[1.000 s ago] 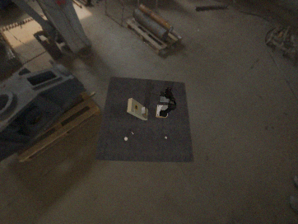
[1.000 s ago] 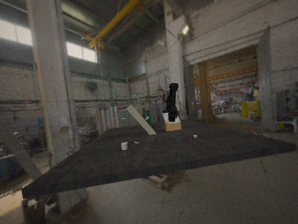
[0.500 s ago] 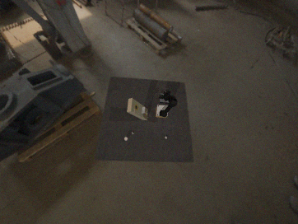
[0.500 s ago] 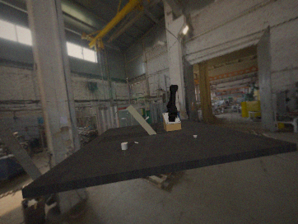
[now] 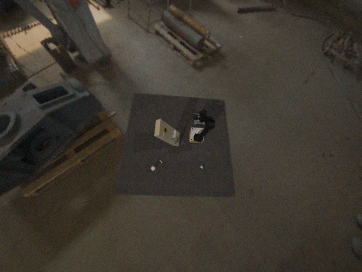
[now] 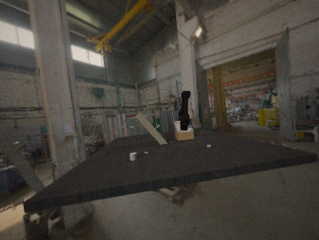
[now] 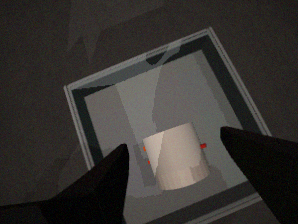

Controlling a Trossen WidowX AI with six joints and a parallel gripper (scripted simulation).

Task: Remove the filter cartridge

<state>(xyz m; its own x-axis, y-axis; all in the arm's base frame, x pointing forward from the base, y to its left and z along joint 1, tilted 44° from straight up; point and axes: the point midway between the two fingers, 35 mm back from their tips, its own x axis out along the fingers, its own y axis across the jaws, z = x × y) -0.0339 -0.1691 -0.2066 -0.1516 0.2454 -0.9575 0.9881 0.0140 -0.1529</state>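
Now: the grey round filter cartridge 10 mm to the left of my gripper tip and 10 mm below it. Round my gripper tip: cream service panel (360 mm ahead, 320 mm to the left, 100 mm above).
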